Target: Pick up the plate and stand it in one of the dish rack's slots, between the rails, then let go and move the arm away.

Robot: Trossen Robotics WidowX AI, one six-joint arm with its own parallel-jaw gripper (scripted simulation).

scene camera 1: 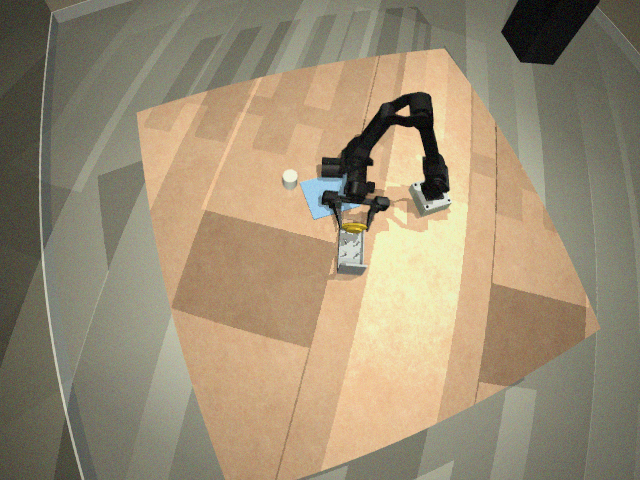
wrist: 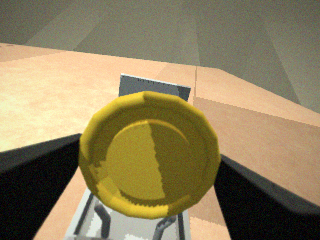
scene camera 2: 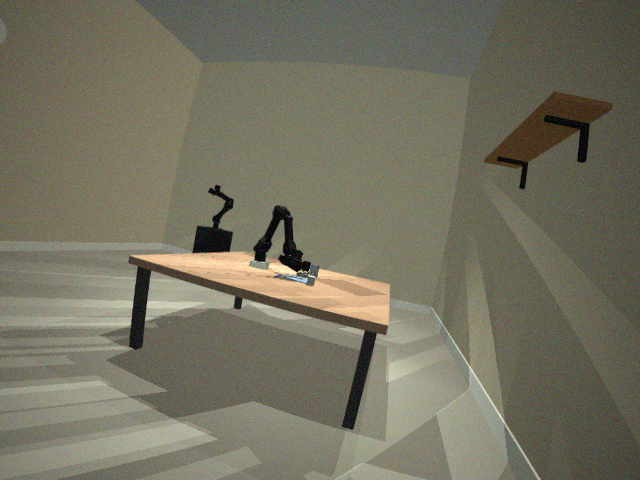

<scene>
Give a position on a grey dish rack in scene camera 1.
350, 261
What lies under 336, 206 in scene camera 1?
My gripper.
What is my gripper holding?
A yellow plate.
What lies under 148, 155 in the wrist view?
A yellow plate.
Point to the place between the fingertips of my gripper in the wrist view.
150, 151
</scene>
